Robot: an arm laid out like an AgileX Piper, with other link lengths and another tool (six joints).
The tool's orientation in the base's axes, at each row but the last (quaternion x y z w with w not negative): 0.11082, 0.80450, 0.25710, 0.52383; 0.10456, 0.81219, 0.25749, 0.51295; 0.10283, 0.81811, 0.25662, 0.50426; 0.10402, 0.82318, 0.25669, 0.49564; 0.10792, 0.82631, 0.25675, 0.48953
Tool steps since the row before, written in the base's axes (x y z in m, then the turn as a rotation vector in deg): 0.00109, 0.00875, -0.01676, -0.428, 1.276, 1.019; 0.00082, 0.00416, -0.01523, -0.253, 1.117, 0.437; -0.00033, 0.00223, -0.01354, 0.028, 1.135, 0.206; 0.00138, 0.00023, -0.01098, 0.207, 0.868, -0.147; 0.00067, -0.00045, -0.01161, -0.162, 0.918, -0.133
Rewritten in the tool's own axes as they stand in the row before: 0.01662, -0.00160, 0.00893, -0.047, 1.655, -0.330; 0.01330, -0.00456, 0.00722, 0.259, 1.198, -0.026; 0.01156, -0.00517, 0.00529, 0.312, 1.067, 0.309; 0.00780, -0.00569, 0.00541, 0.381, 0.640, 0.513; 0.00822, -0.00658, 0.00495, 0.575, 0.717, 0.204
